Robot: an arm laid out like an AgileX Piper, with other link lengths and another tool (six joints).
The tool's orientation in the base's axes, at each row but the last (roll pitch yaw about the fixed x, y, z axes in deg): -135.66, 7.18, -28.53; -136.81, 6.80, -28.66; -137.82, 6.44, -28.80; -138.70, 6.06, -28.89; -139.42, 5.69, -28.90
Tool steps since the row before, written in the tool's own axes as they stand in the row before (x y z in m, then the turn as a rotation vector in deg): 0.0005, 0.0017, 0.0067, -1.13, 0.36, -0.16; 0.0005, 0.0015, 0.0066, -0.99, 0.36, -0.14; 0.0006, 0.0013, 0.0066, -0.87, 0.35, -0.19; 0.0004, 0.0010, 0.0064, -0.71, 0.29, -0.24; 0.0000, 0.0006, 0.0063, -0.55, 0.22, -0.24
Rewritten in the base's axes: 0.0014, 0.0032, -0.0060, -1.18, 0.22, 0.01; 0.0015, 0.0031, -0.0059, -1.05, 0.17, -0.03; 0.0016, 0.0031, -0.0058, -0.95, 0.08, 0.00; 0.0015, 0.0031, -0.0055, -0.80, 0.01, 0.06; 0.0013, 0.0034, -0.0051, -0.63, -0.02, 0.09
